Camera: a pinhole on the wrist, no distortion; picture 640 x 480 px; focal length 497.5 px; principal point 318.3 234.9 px. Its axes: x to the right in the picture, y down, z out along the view. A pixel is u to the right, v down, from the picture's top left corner.
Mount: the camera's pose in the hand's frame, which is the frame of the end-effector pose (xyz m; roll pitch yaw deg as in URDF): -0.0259 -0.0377 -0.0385 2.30 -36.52 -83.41
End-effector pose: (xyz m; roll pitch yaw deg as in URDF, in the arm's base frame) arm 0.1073 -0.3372 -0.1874 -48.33 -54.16 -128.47
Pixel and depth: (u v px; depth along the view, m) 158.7 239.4 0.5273
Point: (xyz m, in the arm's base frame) 0.4617 -0.6677 -0.3307
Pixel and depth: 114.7 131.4 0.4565
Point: 0.4246 -0.5856 -0.4154
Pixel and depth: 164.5 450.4 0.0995
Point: 0.1360 -0.3851 -0.1977
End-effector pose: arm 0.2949 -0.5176 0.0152 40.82 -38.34 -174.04
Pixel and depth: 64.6 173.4 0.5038
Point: 0.7272 -0.6792 0.2705
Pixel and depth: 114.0 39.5 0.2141
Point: 0.5062 -0.5554 0.0497
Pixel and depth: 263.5 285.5 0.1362
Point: 0.3689 -0.5115 0.0634
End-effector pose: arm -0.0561 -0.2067 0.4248 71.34 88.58 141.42
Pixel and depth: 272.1 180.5 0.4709
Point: -0.1973 0.1751 0.5653
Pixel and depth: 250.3 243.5 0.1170
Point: -0.0810 -0.1491 0.4642
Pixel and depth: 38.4 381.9 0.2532
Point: -0.2488 -0.0491 0.4233
